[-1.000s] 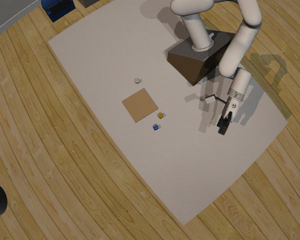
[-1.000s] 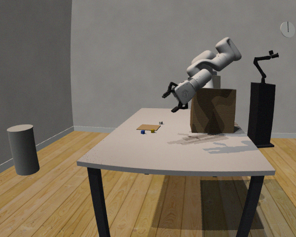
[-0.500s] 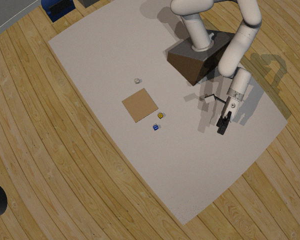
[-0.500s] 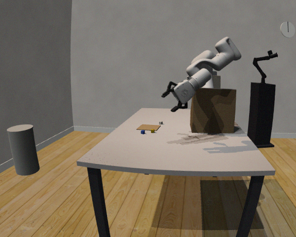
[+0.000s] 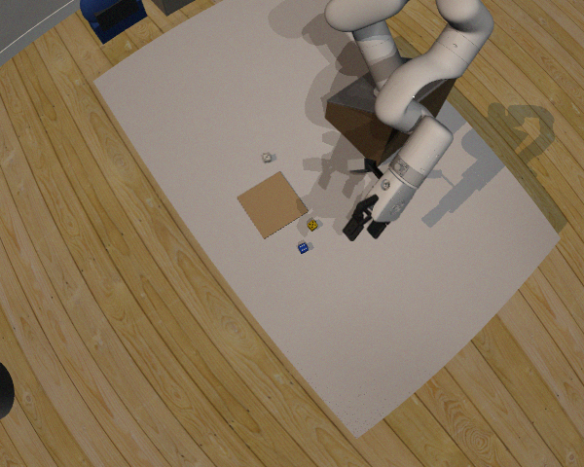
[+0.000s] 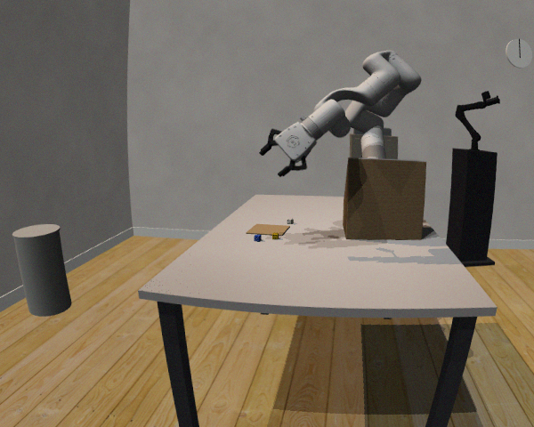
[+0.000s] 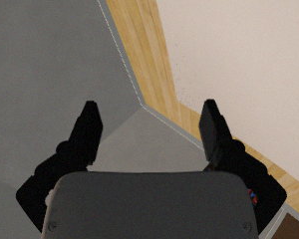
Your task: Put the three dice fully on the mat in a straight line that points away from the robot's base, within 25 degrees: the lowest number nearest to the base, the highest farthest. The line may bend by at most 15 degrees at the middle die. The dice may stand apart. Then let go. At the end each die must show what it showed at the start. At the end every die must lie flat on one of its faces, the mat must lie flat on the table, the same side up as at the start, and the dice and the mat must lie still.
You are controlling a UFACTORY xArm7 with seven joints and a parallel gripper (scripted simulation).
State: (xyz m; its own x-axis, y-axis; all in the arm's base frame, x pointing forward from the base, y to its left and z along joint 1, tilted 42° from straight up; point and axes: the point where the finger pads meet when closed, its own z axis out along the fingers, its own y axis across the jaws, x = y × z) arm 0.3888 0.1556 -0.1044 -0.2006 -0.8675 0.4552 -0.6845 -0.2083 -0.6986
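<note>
Now: hand 35 cm to the left of the white die, 27 cm above it and 6 cm past it. Round my hand: yellow die: 27 cm below, 13 cm to the right, 1 cm behind; blue die: 27 cm below, 10 cm to the right, 6 cm ahead; brown mat: 28 cm below, 25 cm to the right, 2 cm ahead.
</note>
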